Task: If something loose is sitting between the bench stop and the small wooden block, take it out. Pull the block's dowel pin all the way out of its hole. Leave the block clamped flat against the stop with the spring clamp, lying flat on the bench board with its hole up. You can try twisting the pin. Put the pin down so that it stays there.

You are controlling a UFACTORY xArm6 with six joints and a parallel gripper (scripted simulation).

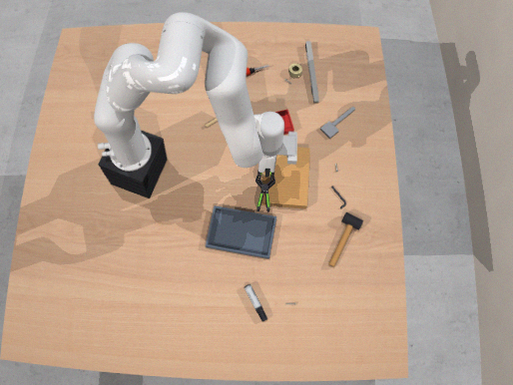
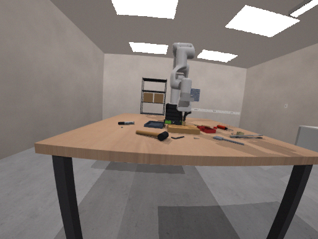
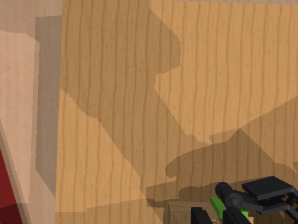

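The dowel pin is 20 mm below my hand. From my hand the other things lie so: small wooden block (40 mm below); red tray (170 mm to the left, 70 mm below, 40 mm ahead); dark grey tray (180 mm to the right, 110 mm behind, 70 mm below).
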